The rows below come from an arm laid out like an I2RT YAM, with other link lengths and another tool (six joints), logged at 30 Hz.
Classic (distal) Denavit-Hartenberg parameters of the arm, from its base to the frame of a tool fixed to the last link. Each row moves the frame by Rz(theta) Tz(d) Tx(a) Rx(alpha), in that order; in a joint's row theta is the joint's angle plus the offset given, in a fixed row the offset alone. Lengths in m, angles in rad.
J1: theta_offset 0  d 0.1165  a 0.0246  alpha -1.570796
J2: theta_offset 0  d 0  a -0.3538  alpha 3.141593
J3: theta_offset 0.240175  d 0  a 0.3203  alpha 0
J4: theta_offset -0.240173  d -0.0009  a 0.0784  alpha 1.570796
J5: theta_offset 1.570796  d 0.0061  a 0  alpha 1.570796
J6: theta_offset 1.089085  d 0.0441  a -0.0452  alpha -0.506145
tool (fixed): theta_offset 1.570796  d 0.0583  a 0  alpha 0
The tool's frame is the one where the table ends.
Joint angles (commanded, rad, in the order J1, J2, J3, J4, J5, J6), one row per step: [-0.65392, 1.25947, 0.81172, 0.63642, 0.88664, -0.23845]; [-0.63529, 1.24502, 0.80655, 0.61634, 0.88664, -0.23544]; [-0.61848, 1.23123, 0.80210, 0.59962, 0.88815, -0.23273]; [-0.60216, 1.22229, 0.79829, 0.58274, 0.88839, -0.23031]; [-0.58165, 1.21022, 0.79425, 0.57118, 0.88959, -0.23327]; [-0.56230, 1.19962, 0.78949, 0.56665, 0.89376, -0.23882]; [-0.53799, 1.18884, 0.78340, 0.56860, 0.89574, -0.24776]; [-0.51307, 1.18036, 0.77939, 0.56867, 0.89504, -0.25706]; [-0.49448, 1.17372, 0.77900, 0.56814, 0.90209, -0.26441]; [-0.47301, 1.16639, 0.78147, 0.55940, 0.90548, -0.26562]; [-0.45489, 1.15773, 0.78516, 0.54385, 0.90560, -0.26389]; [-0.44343, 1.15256, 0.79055, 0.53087, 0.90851, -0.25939]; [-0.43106, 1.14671, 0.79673, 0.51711, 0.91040, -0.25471]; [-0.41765, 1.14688, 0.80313, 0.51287, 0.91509, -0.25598]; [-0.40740, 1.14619, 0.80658, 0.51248, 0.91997, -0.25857]
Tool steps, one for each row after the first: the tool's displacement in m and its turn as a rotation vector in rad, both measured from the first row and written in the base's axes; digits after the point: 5 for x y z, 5 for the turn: [0.00198, 0.00782, -0.00042, 0.00658, 0.00564, 0.01898]; [0.00322, 0.01494, -0.00024, 0.01124, 0.00878, 0.03460]; [0.00556, 0.02110, -0.00162, 0.01822, 0.01596, 0.05092]; [0.00785, 0.02911, -0.00134, 0.02009, 0.02185, 0.06992]; [0.00962, 0.03647, -0.00090, 0.01935, 0.02606, 0.08456]; [0.01236, 0.04561, -0.00012, 0.01494, 0.02946, 0.10594]; [0.01593, 0.05471, 0.00051, 0.01117, 0.03513, 0.13049]; [0.01775, 0.06103, 0.00217, 0.00820, 0.03700, 0.14130]; [0.02032, 0.06845, 0.00436, 0.00768, 0.03707, 0.15929]; [0.02208, 0.07513, 0.00659, 0.00922, 0.03817, 0.17751]; [0.02300, 0.07907, 0.00898, 0.01124, 0.03559, 0.18662]; [0.02392, 0.08346, 0.01188, 0.01277, 0.03237, 0.19766]; [0.02632, 0.08734, 0.01414, 0.01216, 0.03156, 0.20631]; [0.02771, 0.09038, 0.01584, 0.01061, 0.03048, 0.21147]
